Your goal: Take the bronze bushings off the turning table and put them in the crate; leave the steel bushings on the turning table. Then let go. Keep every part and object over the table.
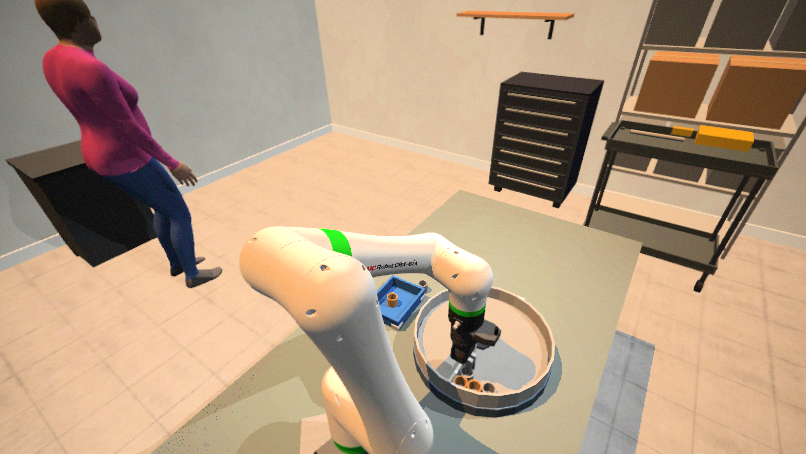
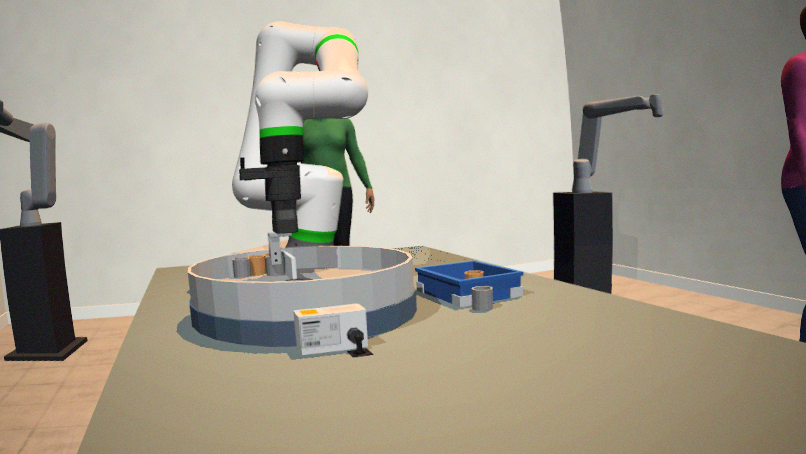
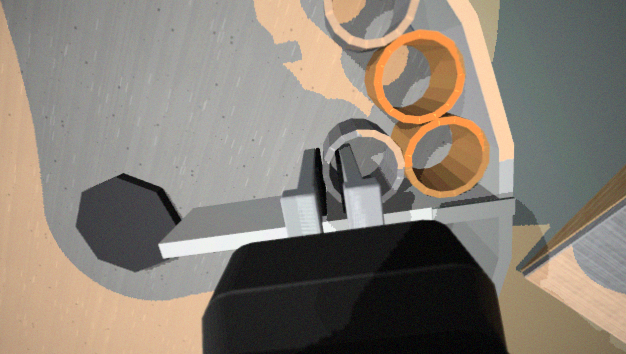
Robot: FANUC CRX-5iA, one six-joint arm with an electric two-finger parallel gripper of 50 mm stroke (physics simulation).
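Where they show: gripper, fingertip midpoint: [image 1: 469, 370] [image 2: 275, 264] [image 3: 329, 167]; arm's base, origin of the base link: [image 1: 360, 447].
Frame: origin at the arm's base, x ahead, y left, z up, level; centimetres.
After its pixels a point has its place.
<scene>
My gripper [image 1: 467, 367] @[x 34.4, y -7.6, z 4.3 cm] [image 2: 275, 270] @[x 34.4, y -7.6, z 4.3 cm] [image 3: 329, 167] @[x 34.4, y -7.6, z 4.3 cm] is shut on the wall of a steel bushing [image 3: 395, 175] @[x 31.3, y -7.6, z 5.5 cm], one finger inside its bore and one outside. The bushing is upright on the turning table [image 1: 490, 402] @[x 31.4, y -17.1, z 3.1 cm] [image 2: 338, 296] @[x 67.0, y 3.1, z 3.7 cm]. Two bronze bushings stand beside it near the rim: the nearer bronze bushing [image 3: 467, 167] @[x 27.6, y -7.8, z 4.6 cm] looks very close to it or touching, and the farther bronze bushing [image 3: 447, 75] @[x 29.1, y -12.2, z 4.4 cm] stands past that. Another steel bushing [image 2: 240, 267] @[x 35.0, y -15.2, z 4.1 cm] [image 3: 369, 44] @[x 33.0, y -13.3, z 5.6 cm] stands beyond. The blue crate [image 2: 439, 285] @[x 43.7, y 24.5, z -0.7 cm] holds a bronze bushing [image 1: 392, 300] @[x 40.0, y 31.2, z 0.6 cm] [image 2: 474, 274] @[x 43.0, y 32.0, z 0.8 cm].
A steel bushing [image 1: 423, 284] @[x 55.9, y 30.6, z -1.8 cm] [image 2: 482, 300] @[x 56.4, y 29.2, z -1.5 cm] stands outside the crate, close to its wall. A pale guide bar [image 2: 289, 265] @[x 39.9, y -4.6, z 4.7 cm] [image 3: 225, 243] @[x 39.4, y -4.2, z 6.5 cm] crosses the turning table beside my fingers, with a dark round post [image 3: 125, 222] @[x 46.8, y -3.2, z 2.7 cm] at its end. A white box [image 2: 318, 332] @[x 72.2, y -0.5, z -0.3 cm] stands against the turning table's outer wall.
</scene>
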